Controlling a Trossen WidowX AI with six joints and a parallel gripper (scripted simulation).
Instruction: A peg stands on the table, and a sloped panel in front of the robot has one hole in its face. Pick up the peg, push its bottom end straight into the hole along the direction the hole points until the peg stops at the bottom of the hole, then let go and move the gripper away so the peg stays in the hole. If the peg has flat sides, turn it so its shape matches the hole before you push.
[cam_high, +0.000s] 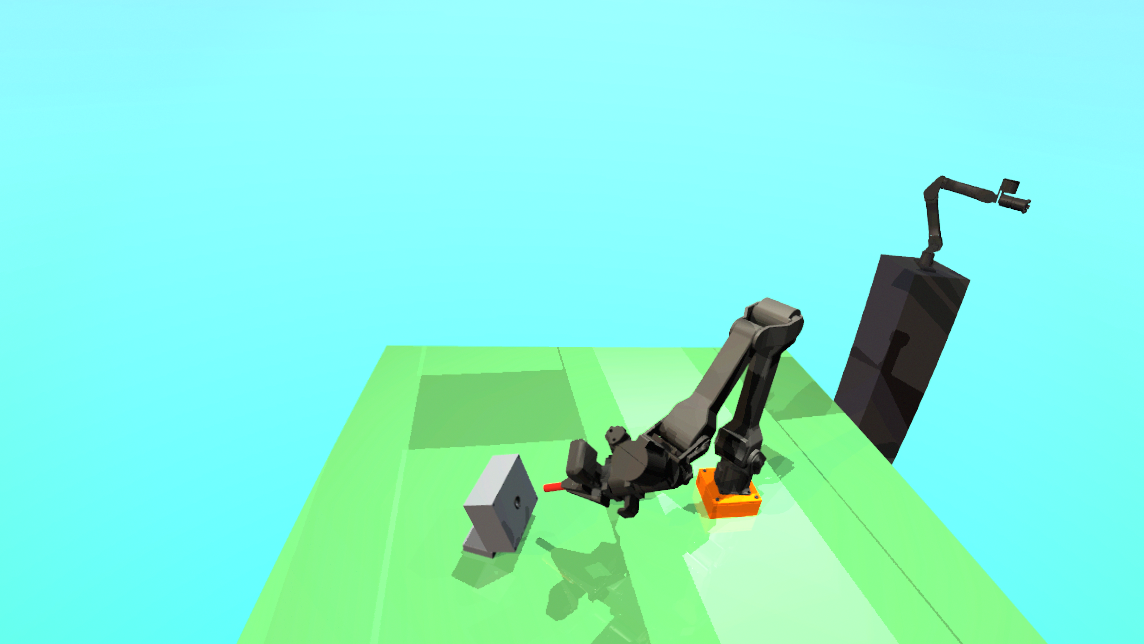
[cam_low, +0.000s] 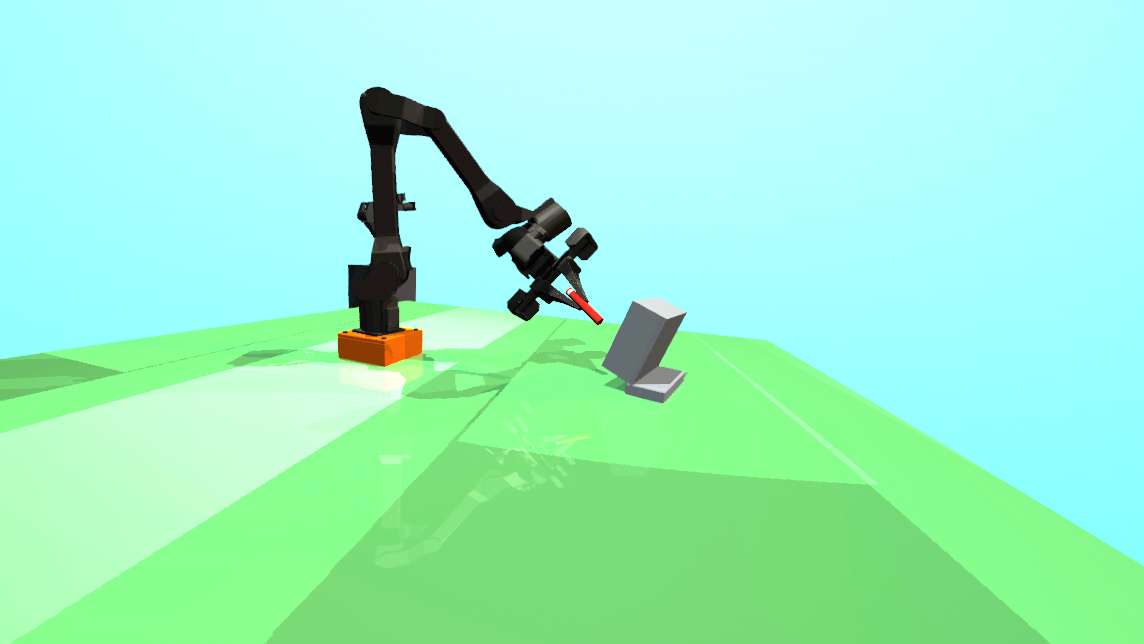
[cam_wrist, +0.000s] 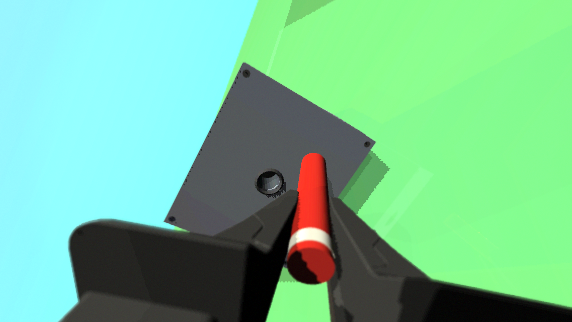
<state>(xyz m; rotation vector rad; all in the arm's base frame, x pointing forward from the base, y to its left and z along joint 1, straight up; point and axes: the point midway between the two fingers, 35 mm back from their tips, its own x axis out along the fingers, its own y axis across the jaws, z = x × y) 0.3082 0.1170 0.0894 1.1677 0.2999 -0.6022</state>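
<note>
Right now my gripper tip is 10 cm short of the grey sloped panel, 1 cm to the right of it and 4 cm above it. Also, from my gripper tip: red peg 1 cm behind, 1 cm above; then grey foot 13 cm ahead, 11 cm below.
</note>
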